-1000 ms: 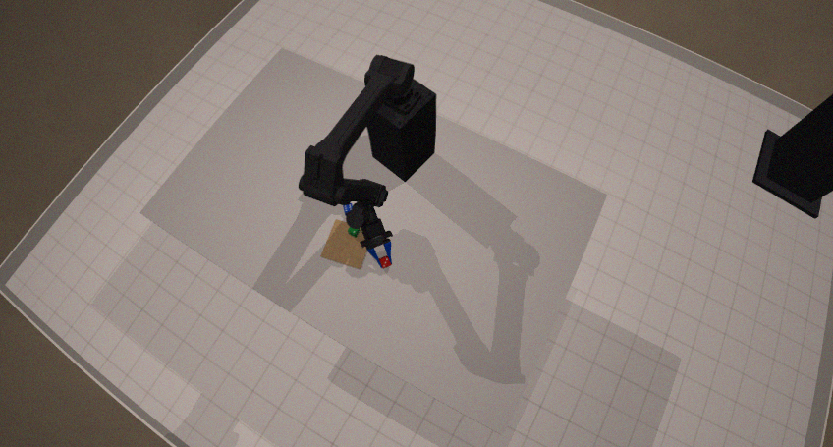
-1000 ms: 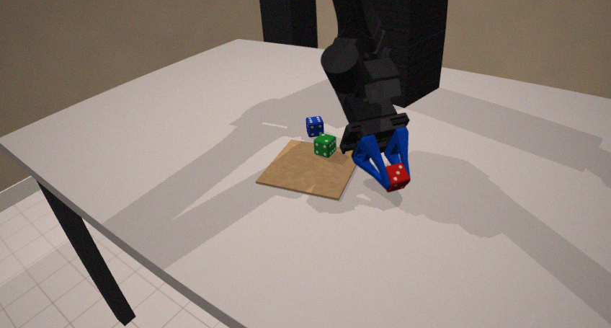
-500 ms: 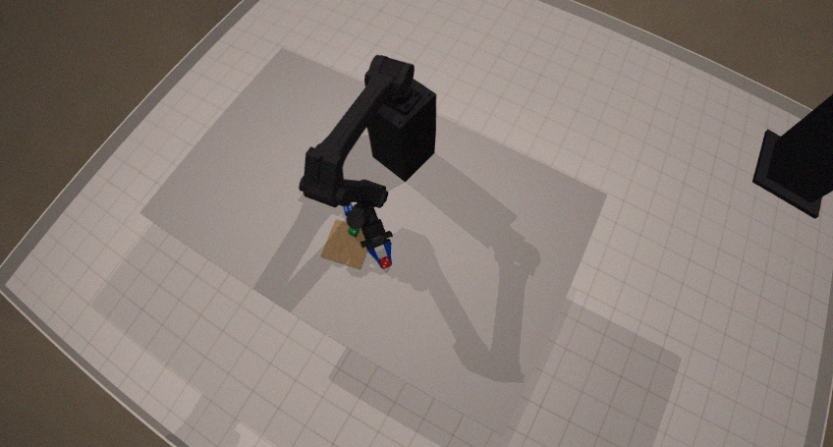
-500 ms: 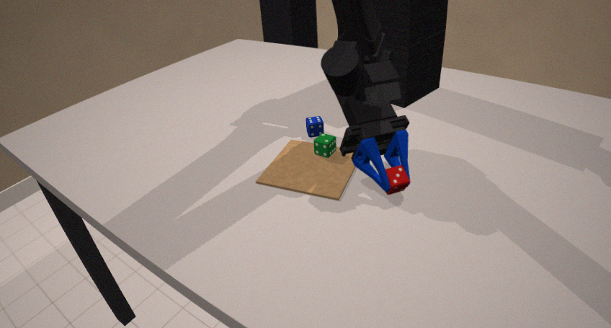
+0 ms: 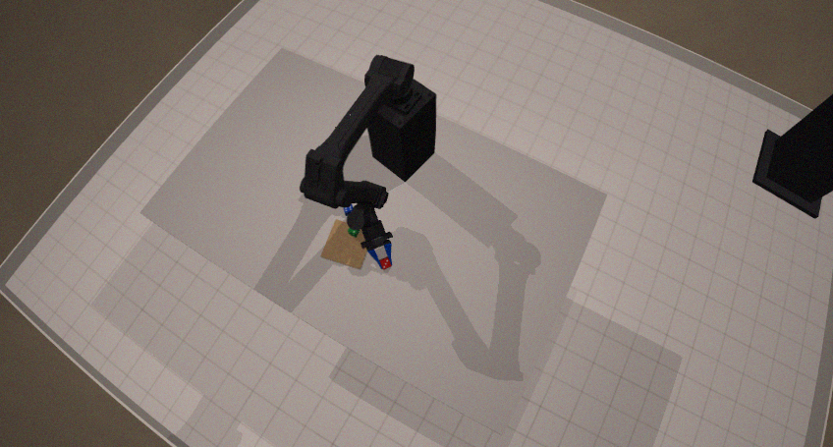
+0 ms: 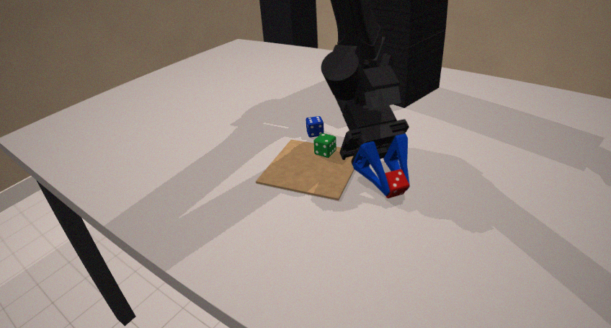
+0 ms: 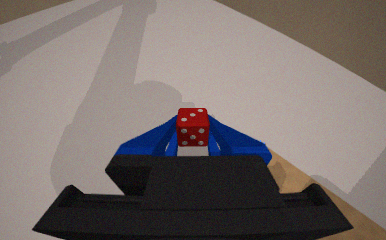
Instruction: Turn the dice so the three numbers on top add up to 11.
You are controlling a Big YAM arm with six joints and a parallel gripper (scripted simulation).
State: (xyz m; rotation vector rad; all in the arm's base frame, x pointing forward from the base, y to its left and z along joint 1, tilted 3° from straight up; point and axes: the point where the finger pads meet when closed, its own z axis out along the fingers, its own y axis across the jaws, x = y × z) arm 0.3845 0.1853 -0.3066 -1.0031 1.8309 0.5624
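Now: hand right at the red die. Also, from my hand: tan mat (150 mm to the right, 20 mm below, 10 mm ahead); green die (160 mm to the right, 40 mm behind); blue die (220 mm to the right, 90 mm behind).
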